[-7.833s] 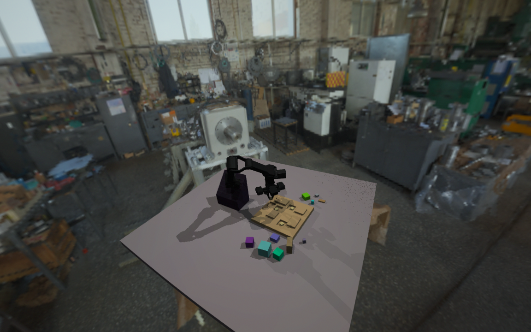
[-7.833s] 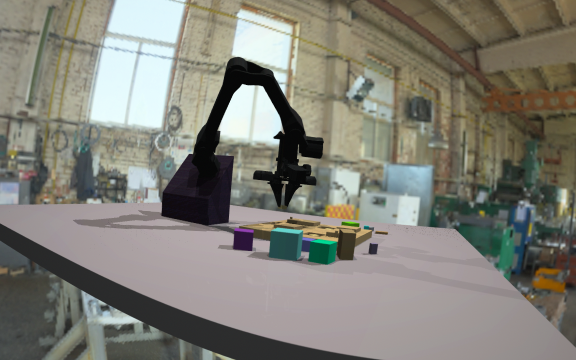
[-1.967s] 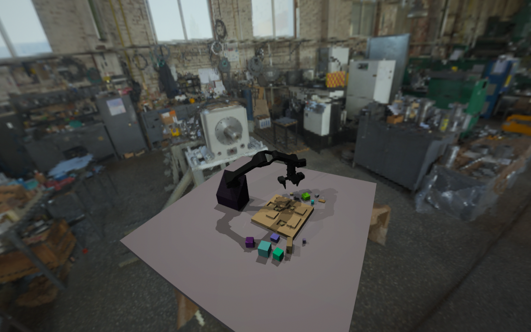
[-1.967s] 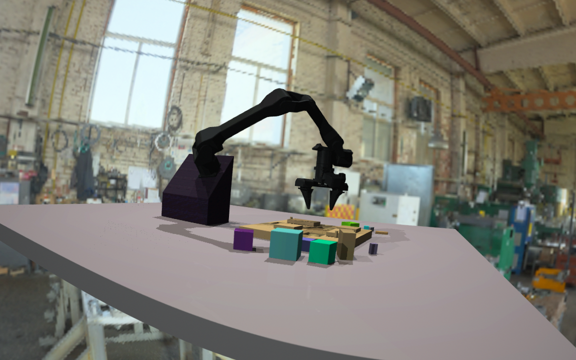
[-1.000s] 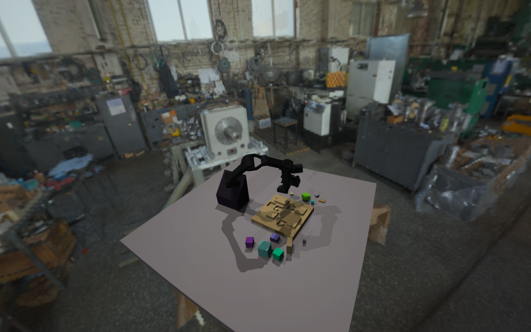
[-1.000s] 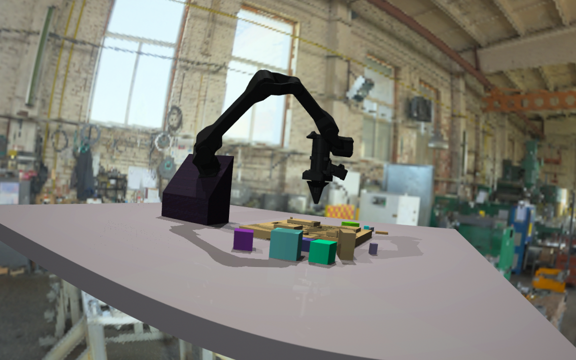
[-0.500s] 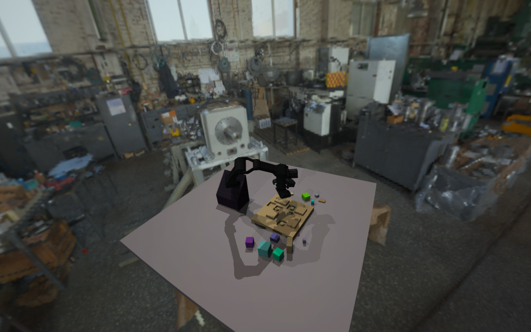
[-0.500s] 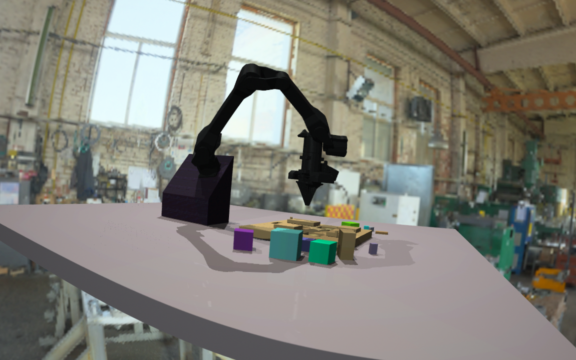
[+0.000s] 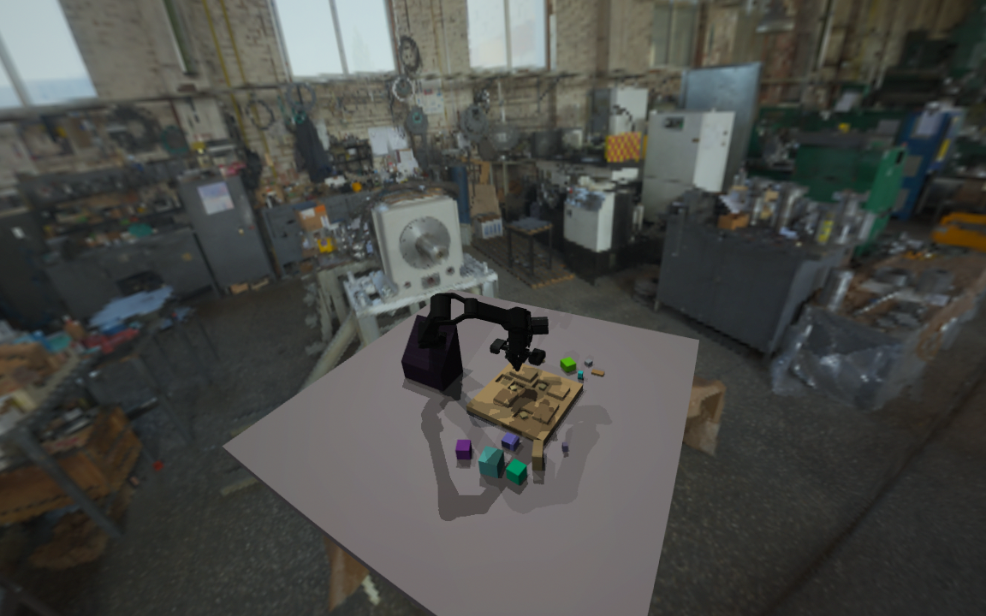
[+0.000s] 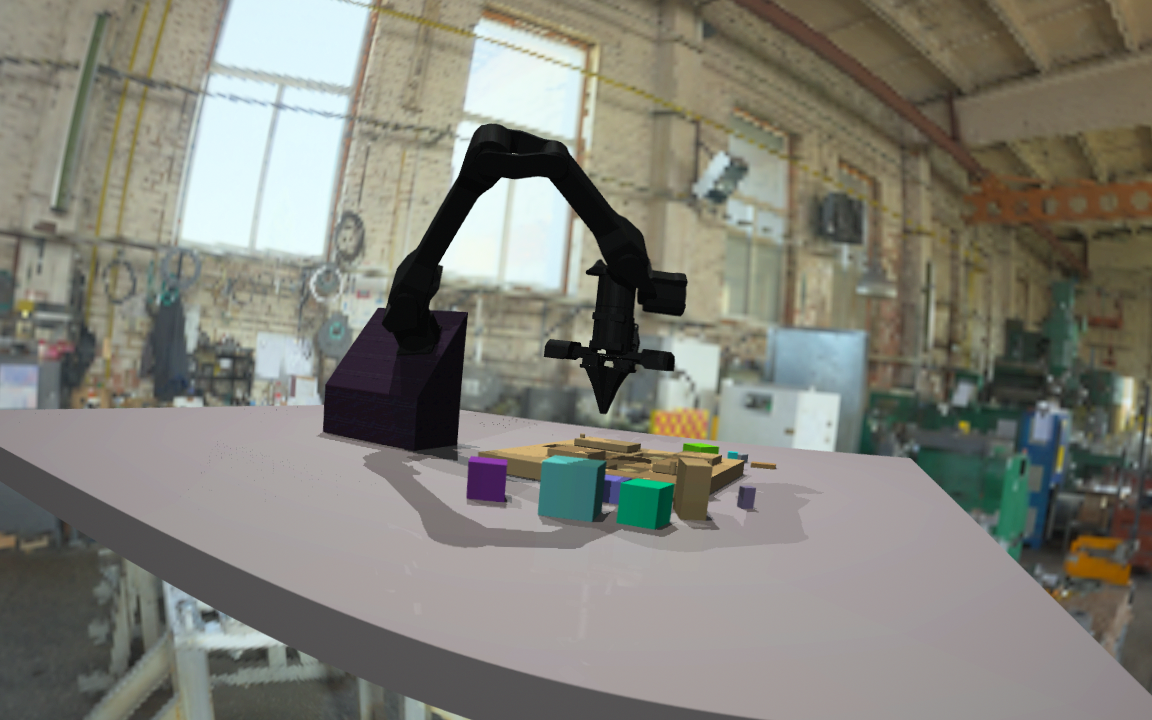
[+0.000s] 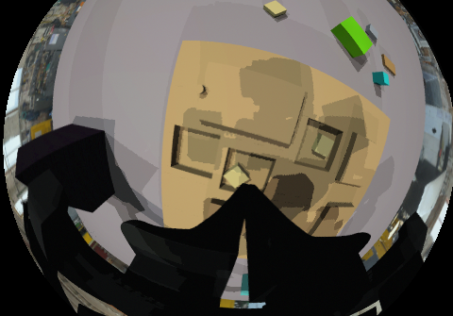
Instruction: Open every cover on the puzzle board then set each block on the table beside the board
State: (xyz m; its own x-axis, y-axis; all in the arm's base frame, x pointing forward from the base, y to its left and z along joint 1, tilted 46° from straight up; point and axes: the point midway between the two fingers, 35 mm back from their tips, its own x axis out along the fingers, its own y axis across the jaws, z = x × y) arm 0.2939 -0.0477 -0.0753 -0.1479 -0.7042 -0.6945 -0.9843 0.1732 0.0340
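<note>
My gripper tip is 50 mm short of the tan puzzle board, 30 mm to the left of it and 60 mm above it. Round my gripper tip: lime block (140 mm ahead, 170 mm to the left, 60 mm below); then small teal block (200 mm ahead, 120 mm to the left, 70 mm below); then violet block (60 mm ahead, 250 mm to the right, 70 mm below).
</note>
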